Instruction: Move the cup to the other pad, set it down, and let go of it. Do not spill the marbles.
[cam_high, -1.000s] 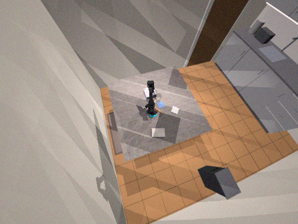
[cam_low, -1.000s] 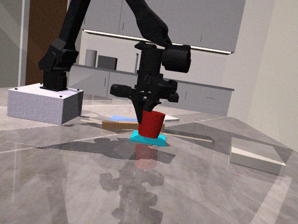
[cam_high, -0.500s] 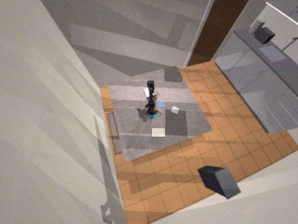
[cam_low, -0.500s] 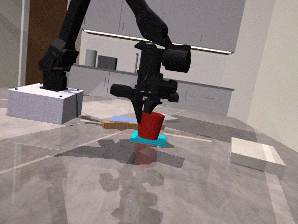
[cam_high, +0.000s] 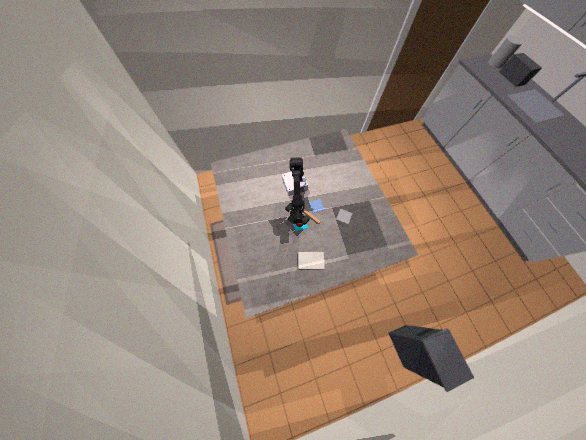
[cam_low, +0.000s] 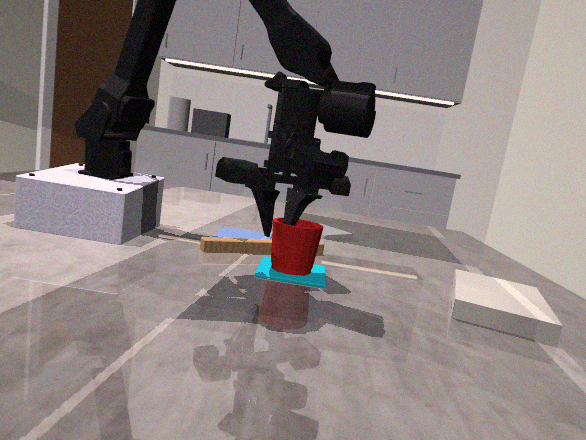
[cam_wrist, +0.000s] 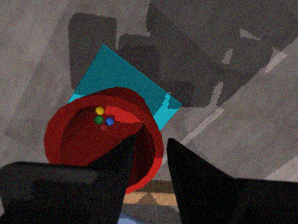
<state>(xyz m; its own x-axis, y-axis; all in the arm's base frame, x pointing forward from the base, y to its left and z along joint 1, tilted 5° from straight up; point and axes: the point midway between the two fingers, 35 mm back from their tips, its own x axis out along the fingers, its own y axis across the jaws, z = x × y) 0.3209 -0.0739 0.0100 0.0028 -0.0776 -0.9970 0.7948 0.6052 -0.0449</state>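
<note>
The red cup is 3 cm ahead of my gripper tip, 1 cm to the left of it and 1 cm below it. Round my gripper tip: wooden bar: 3 cm behind, 10 cm to the left, 5 cm below; light blue pad: 10 cm behind, 18 cm to the left, 6 cm below; cyan pad: 3 cm ahead, 2 cm to the left, 6 cm below.
</note>
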